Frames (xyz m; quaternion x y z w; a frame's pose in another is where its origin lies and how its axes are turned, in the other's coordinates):
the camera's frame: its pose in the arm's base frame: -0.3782 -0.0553 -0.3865 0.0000 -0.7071 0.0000 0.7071
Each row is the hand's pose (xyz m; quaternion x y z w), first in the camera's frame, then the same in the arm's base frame.
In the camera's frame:
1: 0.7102 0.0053 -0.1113 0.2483 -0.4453 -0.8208 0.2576
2: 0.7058 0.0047 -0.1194 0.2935 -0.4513 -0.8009 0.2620
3: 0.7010 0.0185 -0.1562 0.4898 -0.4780 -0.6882 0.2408
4: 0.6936 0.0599 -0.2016 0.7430 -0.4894 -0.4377 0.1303
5: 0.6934 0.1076 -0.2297 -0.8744 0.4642 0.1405 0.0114
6: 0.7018 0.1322 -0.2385 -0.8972 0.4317 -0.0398 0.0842
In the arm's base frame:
1: -0.2669 -0.0500 0.3237 -0.7560 0.4970 0.4048 0.1327
2: -0.2588 -0.0506 0.3193 -0.7739 0.5044 0.3588 0.1339
3: -0.2220 -0.0368 0.3145 -0.8330 0.5083 0.1403 0.1677
4: -0.1766 0.0046 0.3071 -0.8348 0.4382 -0.2159 0.2539
5: -0.1485 0.0523 0.3069 -0.7177 0.3202 -0.5190 0.3363
6: -0.1397 0.0769 0.3153 -0.6063 0.2457 -0.6626 0.3648

